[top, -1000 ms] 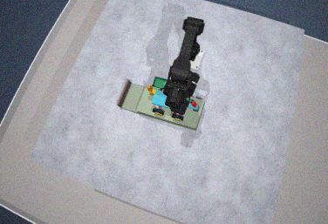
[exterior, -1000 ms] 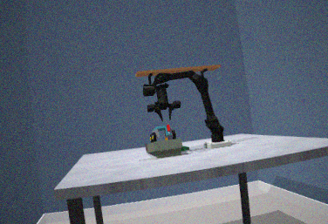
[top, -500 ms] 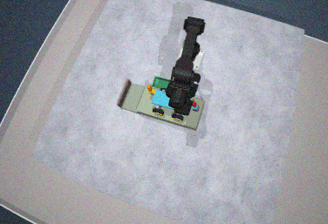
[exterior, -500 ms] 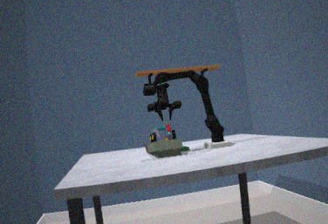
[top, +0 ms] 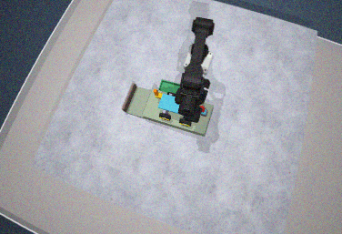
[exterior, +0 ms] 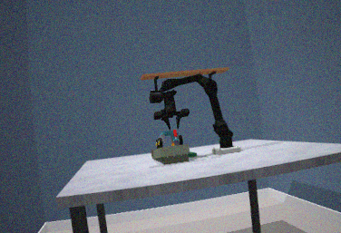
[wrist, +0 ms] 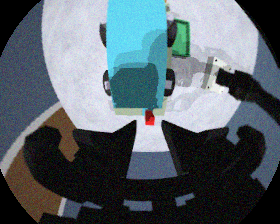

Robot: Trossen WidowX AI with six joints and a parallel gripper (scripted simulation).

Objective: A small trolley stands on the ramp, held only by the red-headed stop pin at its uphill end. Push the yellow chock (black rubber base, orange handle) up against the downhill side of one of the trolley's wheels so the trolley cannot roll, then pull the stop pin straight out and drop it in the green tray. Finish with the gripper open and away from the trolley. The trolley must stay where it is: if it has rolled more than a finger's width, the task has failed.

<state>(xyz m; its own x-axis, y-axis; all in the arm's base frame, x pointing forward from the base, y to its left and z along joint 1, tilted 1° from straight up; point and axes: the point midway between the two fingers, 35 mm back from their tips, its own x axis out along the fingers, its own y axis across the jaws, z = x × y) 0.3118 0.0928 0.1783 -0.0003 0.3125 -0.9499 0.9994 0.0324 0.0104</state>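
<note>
Right now the red-headed stop pin is 10 mm to the left of my gripper tip and 40 mm below it. The rest, counted from my gripper tip: brown ramp lip 30 mm ahead, 370 mm to the right, 140 mm below; then trolley 20 mm ahead, 100 mm to the right, 60 mm below; then yellow chock 20 mm behind, 210 mm to the right, 90 mm below.
</note>
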